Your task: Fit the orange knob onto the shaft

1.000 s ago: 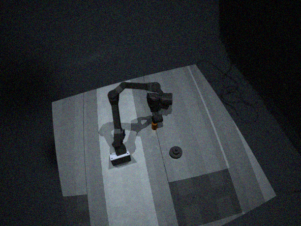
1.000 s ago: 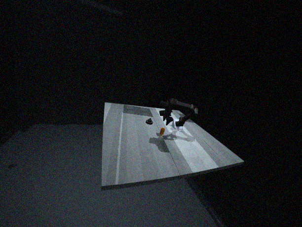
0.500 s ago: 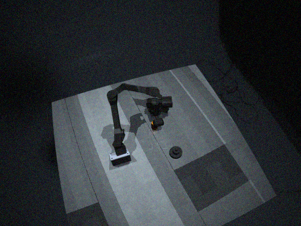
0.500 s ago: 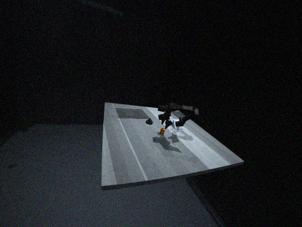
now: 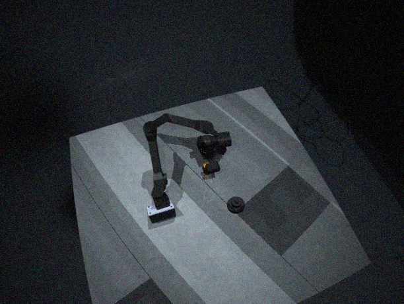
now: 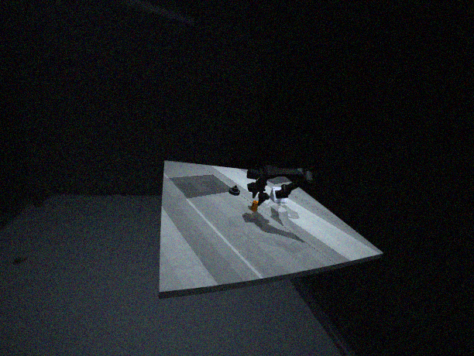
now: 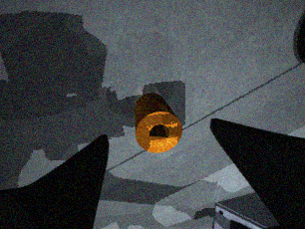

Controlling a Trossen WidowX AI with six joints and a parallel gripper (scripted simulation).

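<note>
My gripper tip is 30 mm above the orange knob. Also, from my gripper tip: dark round pedestal (240 mm to the right, 50 mm ahead, 30 mm below).
</note>
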